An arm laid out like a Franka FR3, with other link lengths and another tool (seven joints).
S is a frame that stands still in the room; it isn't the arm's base.
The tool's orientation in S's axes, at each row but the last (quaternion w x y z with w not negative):
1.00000 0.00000 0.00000 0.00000
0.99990 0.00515 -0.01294 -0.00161
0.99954 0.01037 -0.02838 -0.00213
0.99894 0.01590 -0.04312 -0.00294
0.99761 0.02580 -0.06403 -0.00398
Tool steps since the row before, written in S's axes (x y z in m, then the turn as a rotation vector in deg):
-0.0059 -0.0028 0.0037 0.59 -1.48 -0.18
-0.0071 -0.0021 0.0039 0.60 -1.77 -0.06
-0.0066 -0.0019 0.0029 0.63 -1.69 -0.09
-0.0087 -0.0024 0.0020 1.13 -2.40 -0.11
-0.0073 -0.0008 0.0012 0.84 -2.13 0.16
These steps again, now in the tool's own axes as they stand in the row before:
-0.0059 -0.0028 0.0037 0.59 -1.48 -0.18
-0.0070 -0.0021 0.0041 0.60 -1.77 -0.06
-0.0064 -0.0019 0.0033 0.63 -1.69 -0.09
-0.0085 -0.0024 0.0028 1.13 -2.40 -0.13
-0.0071 -0.0008 0.0022 0.88 -2.11 0.16

